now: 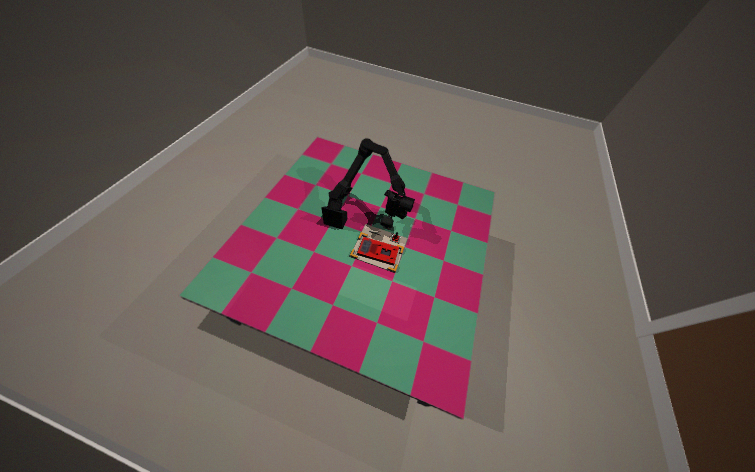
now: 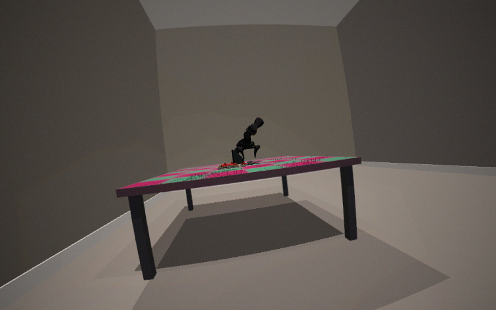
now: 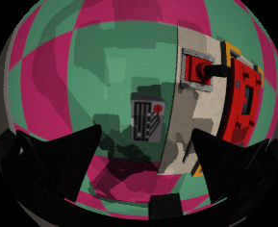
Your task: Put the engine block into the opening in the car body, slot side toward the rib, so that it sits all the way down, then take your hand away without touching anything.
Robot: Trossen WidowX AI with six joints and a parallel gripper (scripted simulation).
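The grey engine block is 4 cm below my gripper tip.
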